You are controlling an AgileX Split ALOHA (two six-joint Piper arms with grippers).
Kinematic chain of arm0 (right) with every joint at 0, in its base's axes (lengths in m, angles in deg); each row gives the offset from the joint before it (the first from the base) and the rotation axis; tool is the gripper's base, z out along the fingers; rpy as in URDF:
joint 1: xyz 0 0 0.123 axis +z
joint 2: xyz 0 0 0 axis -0.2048 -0.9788 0
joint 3: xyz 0.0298 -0.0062 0.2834 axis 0.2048 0.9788 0
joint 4: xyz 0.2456 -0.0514 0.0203 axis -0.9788 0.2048 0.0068
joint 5: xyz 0 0 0 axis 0.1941 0.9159 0.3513
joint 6: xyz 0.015 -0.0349 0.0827 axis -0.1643 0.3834 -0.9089
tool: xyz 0 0 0 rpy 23.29 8.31 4.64
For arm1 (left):
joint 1: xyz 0 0 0.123 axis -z
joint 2: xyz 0 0 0 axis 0.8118 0.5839 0
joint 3: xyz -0.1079 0.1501 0.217 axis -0.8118 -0.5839 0
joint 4: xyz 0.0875 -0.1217 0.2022 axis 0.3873 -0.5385 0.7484
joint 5: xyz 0 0 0 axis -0.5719 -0.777 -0.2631
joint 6: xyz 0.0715 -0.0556 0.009 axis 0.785 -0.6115 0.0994
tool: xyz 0 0 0 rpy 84.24 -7.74 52.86
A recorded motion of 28 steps. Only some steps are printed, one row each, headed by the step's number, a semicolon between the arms.
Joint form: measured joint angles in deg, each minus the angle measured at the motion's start. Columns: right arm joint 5, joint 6, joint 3, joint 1, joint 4, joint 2; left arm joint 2, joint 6, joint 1, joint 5, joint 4, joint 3.
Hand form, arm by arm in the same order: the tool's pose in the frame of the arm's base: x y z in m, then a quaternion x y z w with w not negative. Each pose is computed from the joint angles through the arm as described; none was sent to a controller.
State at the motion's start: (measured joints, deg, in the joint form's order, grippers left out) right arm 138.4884 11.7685 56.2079 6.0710 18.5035 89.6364; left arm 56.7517 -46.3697 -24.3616 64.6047 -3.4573 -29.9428
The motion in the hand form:
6: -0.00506 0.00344 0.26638 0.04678 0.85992 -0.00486 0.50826; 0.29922 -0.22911 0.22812 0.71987 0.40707 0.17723 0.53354
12: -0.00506 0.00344 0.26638 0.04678 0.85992 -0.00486 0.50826; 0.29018 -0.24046 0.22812 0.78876 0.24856 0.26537 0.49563
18: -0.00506 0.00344 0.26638 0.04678 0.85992 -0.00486 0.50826; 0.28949 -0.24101 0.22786 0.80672 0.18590 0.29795 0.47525
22: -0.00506 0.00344 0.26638 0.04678 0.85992 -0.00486 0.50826; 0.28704 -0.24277 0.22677 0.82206 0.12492 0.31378 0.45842
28: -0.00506 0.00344 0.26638 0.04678 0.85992 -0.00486 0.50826; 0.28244 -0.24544 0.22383 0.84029 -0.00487 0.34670 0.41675
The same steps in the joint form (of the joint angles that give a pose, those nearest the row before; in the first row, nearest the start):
6: 0.00 0.00 0.00 0.00 0.00 0.00; 0.00 25.90 6.19 -2.98 0.00 0.83
12: 0.00 0.00 0.00 0.00 0.00 0.00; 0.00 47.69 8.40 -2.98 0.00 0.83
18: 0.00 0.00 0.00 0.00 0.00 0.00; 0.00 54.40 8.40 -2.98 2.02 0.83
22: 0.00 0.00 0.00 0.00 0.00 0.00; 0.00 55.05 8.40 -2.98 9.08 0.83
28: 0.00 0.00 0.00 0.00 0.00 0.00; 0.05 58.31 8.40 -2.86 22.15 0.83

